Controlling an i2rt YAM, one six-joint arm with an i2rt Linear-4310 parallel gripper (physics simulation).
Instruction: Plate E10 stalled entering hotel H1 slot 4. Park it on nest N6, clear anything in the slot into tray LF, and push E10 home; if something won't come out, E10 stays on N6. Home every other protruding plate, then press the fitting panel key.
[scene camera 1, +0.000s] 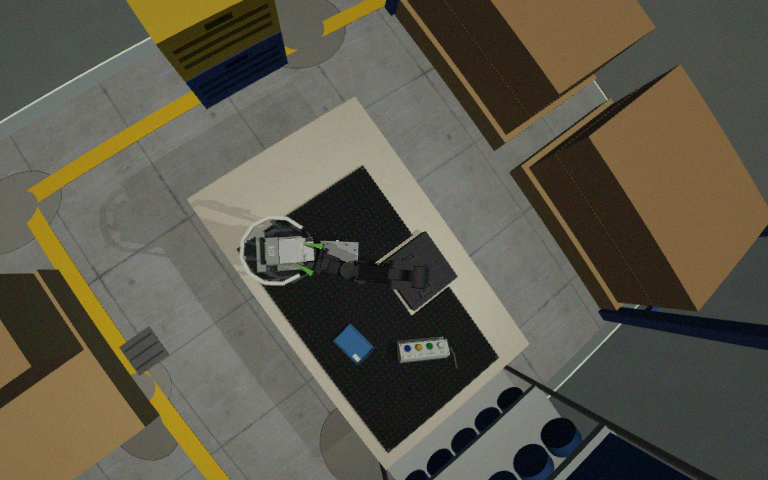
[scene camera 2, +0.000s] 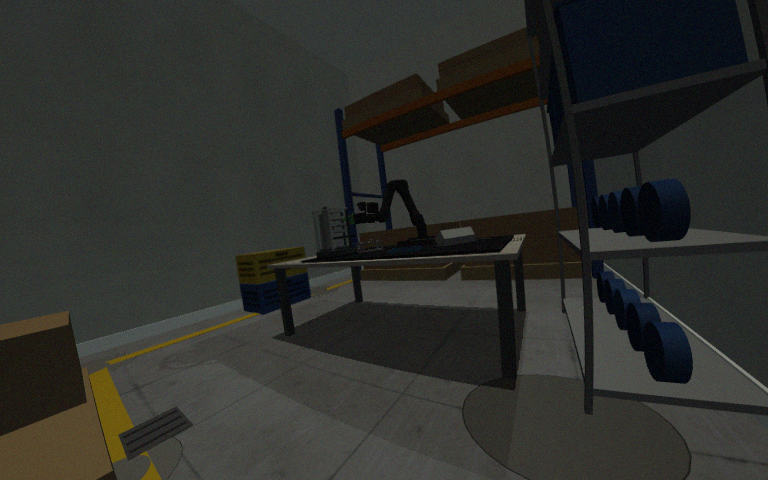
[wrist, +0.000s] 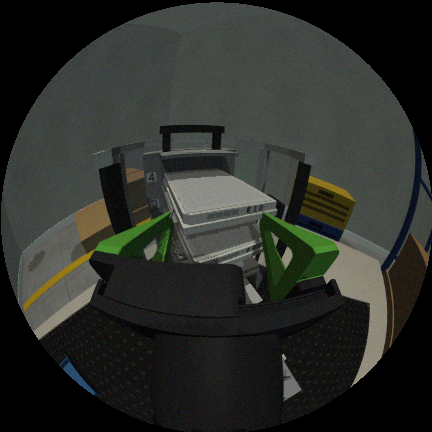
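Button box visible, along with a round plate rack; my gripper, open, touches the rack.
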